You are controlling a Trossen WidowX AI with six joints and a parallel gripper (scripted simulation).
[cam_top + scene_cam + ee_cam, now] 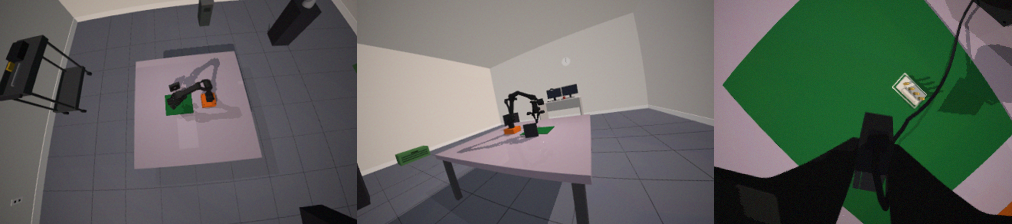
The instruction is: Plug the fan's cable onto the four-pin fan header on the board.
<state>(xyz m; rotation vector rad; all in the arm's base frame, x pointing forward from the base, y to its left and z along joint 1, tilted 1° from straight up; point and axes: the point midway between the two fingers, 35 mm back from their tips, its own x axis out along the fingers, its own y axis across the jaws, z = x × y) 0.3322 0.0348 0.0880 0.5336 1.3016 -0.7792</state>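
The board lies 2 cm to the right of my gripper tip and 12 cm below it. Round my gripper tip: fan cable plug: 1 cm behind, 1 cm below; then black fan: 3 cm ahead, 19 cm to the right, 4 cm below.
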